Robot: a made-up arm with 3 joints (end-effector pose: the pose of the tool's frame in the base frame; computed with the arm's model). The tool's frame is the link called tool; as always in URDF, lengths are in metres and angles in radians.
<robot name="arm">
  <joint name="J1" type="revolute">
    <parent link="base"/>
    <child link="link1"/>
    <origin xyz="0 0 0.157"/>
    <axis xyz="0 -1 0"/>
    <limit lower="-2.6" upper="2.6"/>
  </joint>
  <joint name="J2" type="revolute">
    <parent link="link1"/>
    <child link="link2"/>
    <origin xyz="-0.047 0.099 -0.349"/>
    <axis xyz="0 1 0"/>
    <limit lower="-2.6" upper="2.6"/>
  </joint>
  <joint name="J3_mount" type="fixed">
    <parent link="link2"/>
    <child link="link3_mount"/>
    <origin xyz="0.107 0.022 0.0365"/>
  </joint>
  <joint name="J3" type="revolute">
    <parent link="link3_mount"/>
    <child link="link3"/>
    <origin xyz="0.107 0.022 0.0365"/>
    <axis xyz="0 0 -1"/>
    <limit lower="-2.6" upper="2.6"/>
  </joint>
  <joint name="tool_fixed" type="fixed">
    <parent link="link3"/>
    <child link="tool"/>
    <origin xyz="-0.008 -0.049 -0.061"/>
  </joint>
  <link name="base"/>
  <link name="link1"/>
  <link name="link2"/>
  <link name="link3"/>
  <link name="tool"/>
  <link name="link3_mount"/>
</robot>
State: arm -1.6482 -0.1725 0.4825
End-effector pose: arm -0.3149 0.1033 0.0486 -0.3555 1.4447 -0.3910
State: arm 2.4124 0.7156 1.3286
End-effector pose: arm 0.2350 0.1390 0.5476 1.1086 -1.4158 -0.9771
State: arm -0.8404 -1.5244 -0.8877
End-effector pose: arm -0.1075 0.1059 0.1245 -0.3033 -0.6378 0.8519
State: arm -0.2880 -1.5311 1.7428
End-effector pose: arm -0.1018 0.1593 -0.0022 1.0668 -0.8974 -1.4894
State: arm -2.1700 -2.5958 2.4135
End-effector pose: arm -0.0960 0.1849 0.4810 0.5119 -0.1951 -2.3681
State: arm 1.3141 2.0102 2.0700
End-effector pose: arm 0.4675 0.1735 -0.0800 -0.7155 0.4248 -1.9721
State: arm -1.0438 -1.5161 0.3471
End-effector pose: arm -0.1617 0.0996 0.1191 0.0820 -0.4675 -0.3406
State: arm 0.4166 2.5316 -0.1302
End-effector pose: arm -0.0015 0.0934 -0.3691 0.1377 2.1115 0.0776
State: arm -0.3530 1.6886 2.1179
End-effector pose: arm -0.2340 0.1753 -0.3168 -2.0174 1.1334 -1.2369
